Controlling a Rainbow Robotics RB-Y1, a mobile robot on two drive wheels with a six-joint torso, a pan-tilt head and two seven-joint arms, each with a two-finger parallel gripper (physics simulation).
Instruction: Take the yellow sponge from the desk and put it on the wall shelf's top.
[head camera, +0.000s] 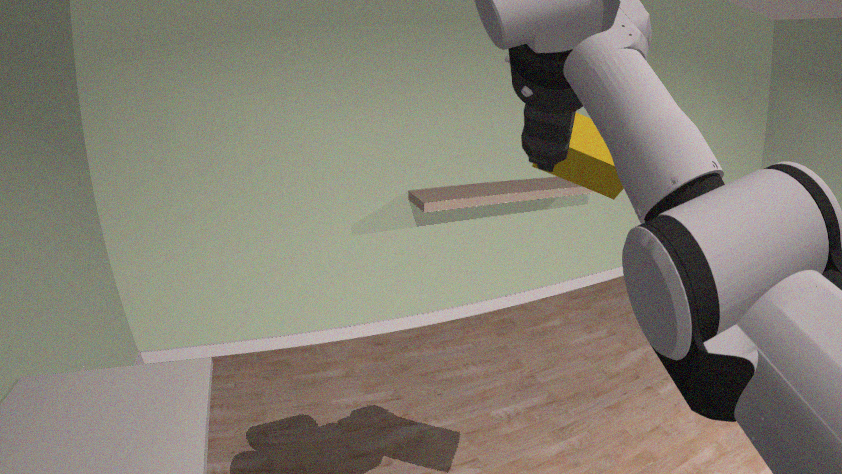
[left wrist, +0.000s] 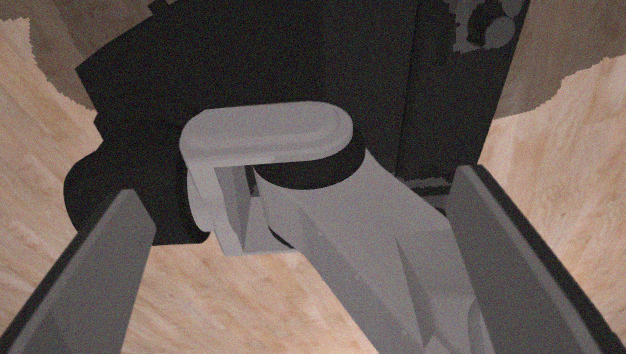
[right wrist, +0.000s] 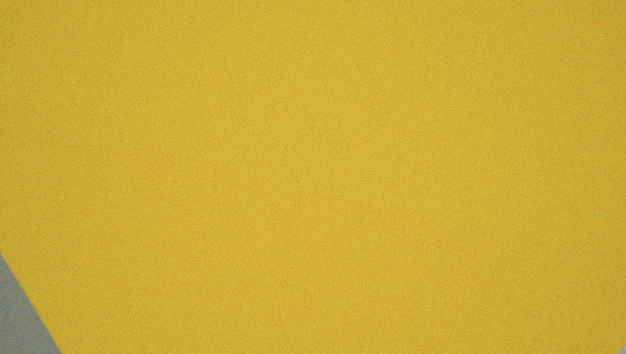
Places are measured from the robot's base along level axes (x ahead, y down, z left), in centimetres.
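Pixels of known places: left gripper, between the fingertips: (left wrist: 295, 198); right gripper, between the fingertips: (head camera: 550, 148).
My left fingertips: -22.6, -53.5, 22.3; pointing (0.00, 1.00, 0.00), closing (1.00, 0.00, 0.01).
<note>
Behind a point stands the place of what it marks, as x, y, z.
My right gripper (head camera: 550, 156) @(42.1, -139.6, -22.9) is shut on the yellow sponge (head camera: 587, 159) @(35.0, -139.6, -25.2) and holds it in the air. In the head view the sponge hangs at the right end of the wall shelf (head camera: 497, 194) @(214.4, -85.1, -61.5), a thin brown board on the green wall, and overlaps that end in the picture. The sponge fills nearly the whole right wrist view (right wrist: 313, 175). My left gripper (left wrist: 295, 198) @(-22.6, -53.5, 22.3) is open and empty, pointing down at the robot's own body above the wooden floor.
The corner of the grey desk (head camera: 105, 418) @(62.9, -72.1, 82.5) shows at the lower left of the head view. The wooden floor (head camera: 471, 377) @(172.1, -0.1, -41.3) runs up to the white skirting of the green wall. My right arm (head camera: 706, 235) @(2.2, -142.5, -16.1) fills the right side.
</note>
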